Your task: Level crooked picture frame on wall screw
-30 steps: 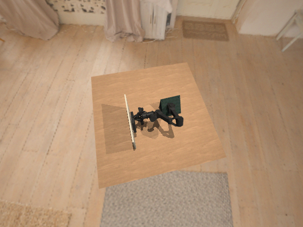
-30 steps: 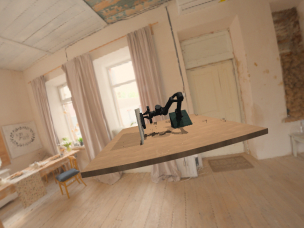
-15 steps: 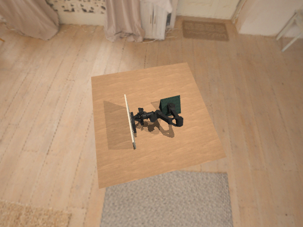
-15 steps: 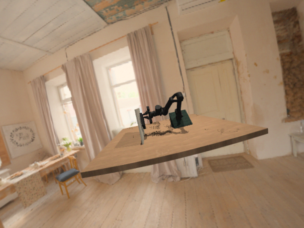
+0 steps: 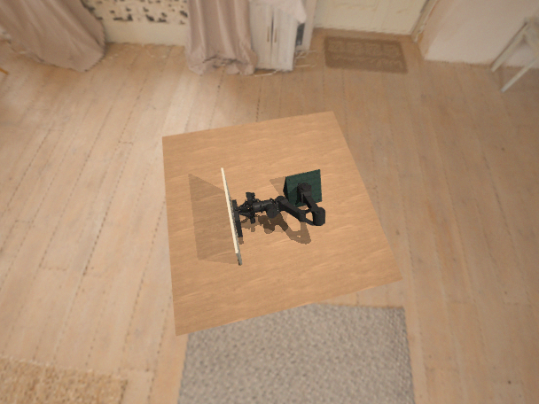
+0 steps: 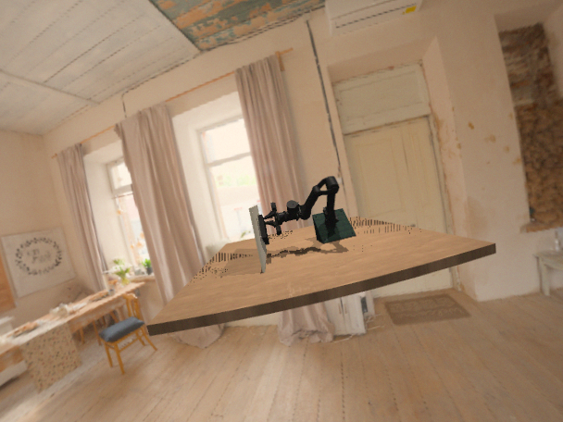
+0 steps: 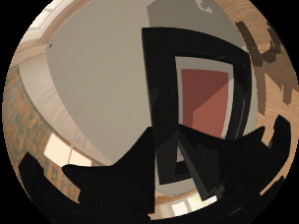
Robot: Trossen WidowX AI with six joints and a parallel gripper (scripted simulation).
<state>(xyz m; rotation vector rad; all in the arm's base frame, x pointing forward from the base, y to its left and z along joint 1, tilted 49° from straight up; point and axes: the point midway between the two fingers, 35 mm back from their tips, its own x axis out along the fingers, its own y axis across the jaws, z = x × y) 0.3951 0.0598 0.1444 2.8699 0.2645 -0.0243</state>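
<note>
Right now my gripper tip is 5 cm above the picture frame and 2 cm to the right of it. From my gripper tip the other things lie so: wall panel (6 cm below, 2 cm ahead, 1 cm to the left).
</note>
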